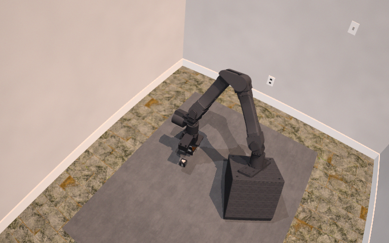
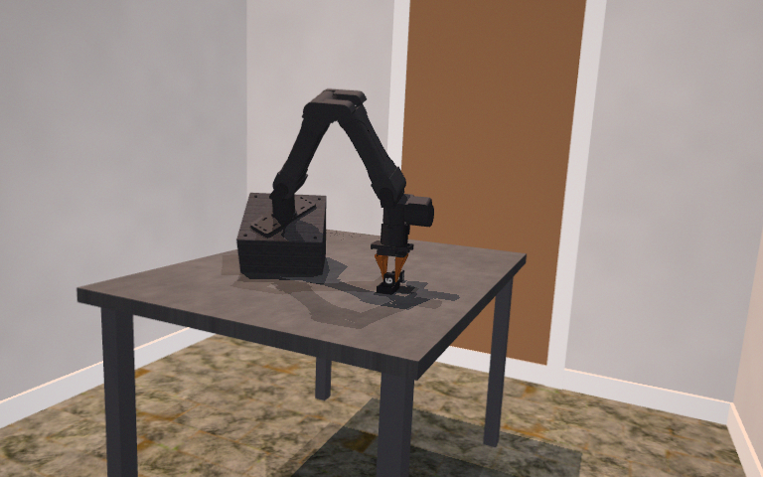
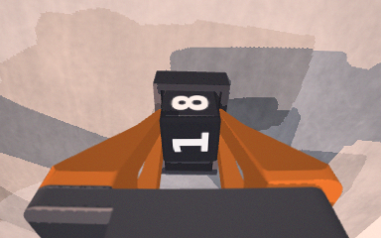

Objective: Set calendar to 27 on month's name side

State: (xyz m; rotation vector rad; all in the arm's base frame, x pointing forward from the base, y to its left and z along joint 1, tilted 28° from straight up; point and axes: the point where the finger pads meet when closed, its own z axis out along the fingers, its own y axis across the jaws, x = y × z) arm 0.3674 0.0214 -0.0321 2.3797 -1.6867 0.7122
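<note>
Right now my hand is 20 mm to the left of the black tray and 20 mm above it. Also, from my hand: black digit cube right at my hand; then black cube 90 mm to the left, 30 mm behind, 10 mm below.
</note>
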